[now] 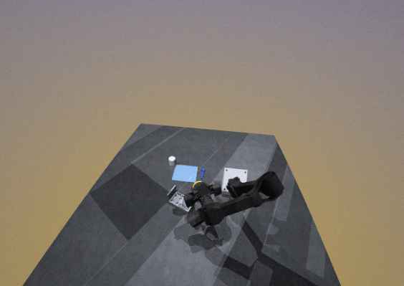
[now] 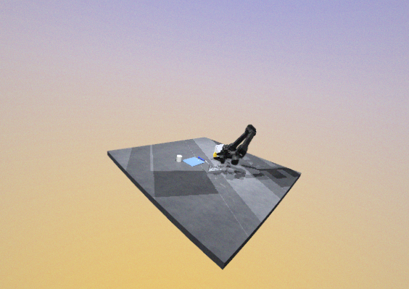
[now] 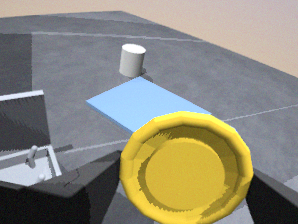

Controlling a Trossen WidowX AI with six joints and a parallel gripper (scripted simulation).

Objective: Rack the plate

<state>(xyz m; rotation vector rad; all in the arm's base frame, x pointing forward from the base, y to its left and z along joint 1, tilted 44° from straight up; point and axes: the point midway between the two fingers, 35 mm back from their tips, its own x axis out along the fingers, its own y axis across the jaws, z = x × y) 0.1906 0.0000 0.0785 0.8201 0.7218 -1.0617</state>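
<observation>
My gripper tip is 9 cm short of the grey dish rack, 7 cm above it and 5 cm to the right of it. Round my gripper tip: yellow plate 1 cm to the left; then light blue mat 16 cm to the right, 9 cm below, 8 cm ahead; then blue utensil 16 cm to the right, 9 cm below, 3 cm behind.
</observation>
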